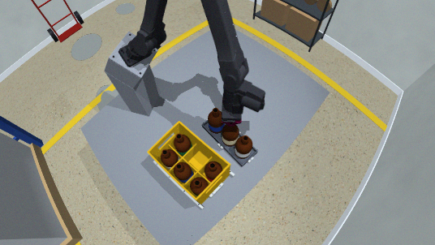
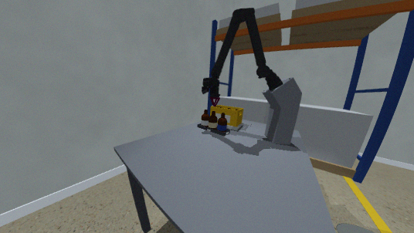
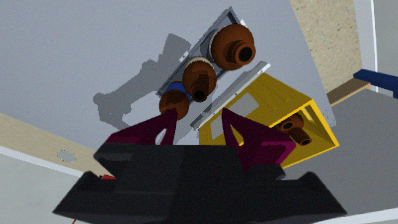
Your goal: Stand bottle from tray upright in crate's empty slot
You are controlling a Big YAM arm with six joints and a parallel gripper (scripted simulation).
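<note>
Right now the glass bottle is 13 cm below my hand. Round my hand: yellow crate 22 cm to the right, 13 cm below; then dark tray 20 cm below.
</note>
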